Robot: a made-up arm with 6 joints.
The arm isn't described. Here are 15 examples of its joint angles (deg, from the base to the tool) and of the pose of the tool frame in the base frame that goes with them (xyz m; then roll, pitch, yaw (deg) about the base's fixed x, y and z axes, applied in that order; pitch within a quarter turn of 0, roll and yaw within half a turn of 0).
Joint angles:
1: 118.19 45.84 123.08 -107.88 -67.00 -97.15
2: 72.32 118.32 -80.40 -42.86 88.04 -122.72
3: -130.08 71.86 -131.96 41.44 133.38 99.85
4: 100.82 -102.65 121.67 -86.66 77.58 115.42
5: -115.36 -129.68 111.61 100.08 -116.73 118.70
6: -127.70 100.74 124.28 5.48 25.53 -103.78
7: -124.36 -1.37 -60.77 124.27 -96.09 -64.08
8: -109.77 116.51 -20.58 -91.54 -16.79 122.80
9: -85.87 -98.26 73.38 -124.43 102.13 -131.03
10: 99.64 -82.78 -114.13 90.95 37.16 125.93
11: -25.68 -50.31 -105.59 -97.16 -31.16 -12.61
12: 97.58 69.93 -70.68 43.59 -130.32 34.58
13: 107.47 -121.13 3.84 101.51 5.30 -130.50
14: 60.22 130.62 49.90 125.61 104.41 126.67
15: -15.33 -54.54 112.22 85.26 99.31 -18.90
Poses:
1: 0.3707 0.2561 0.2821 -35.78 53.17 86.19
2: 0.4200 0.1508 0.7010 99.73 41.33 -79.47
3: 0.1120 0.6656 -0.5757 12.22 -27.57 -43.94
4: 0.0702 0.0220 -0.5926 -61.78 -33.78 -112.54
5: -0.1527 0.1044 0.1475 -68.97 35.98 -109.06
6: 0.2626 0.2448 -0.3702 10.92 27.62 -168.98
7: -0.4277 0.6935 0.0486 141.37 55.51 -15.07
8: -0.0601 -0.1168 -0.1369 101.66 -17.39 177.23
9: -0.0299 0.0010 0.5540 -51.81 65.30 116.76
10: 0.1120 -0.1061 -0.8006 -63.13 -11.13 26.67
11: 0.2029 0.4324 0.5303 -41.61 15.02 -139.36
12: 0.5859 0.4109 0.6052 151.02 -3.83 104.86
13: 0.6106 -0.1813 -0.0813 123.46 22.45 -140.98
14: 0.3783 0.1757 0.2189 -28.38 -9.95 -128.93
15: 0.4076 0.1325 0.2412 16.07 29.91 -111.98
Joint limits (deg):
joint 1: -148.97..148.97
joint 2: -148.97..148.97
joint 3: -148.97..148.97
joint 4: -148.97..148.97
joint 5: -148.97..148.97
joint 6: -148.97..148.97
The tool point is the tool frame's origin. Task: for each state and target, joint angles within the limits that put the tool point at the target. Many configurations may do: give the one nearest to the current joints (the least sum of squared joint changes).
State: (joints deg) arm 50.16 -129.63 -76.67 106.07 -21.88 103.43
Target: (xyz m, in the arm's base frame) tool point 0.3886 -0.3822 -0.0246
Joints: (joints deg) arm 26.61 -136.53 -126.20 117.44 -42.38 76.14
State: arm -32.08 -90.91 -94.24 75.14 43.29 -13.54
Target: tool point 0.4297 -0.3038 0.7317
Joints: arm -16.87 -98.85 -98.60 93.58 51.17 -5.05
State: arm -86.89 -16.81 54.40 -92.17 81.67 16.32
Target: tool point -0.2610 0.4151 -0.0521
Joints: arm -104.40 -8.09 40.35 -103.27 36.42 34.58
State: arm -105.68 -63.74 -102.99 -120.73 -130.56 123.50
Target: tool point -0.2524 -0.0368 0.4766
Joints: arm -73.16 -81.16 -84.79 -93.74 -122.08 120.58
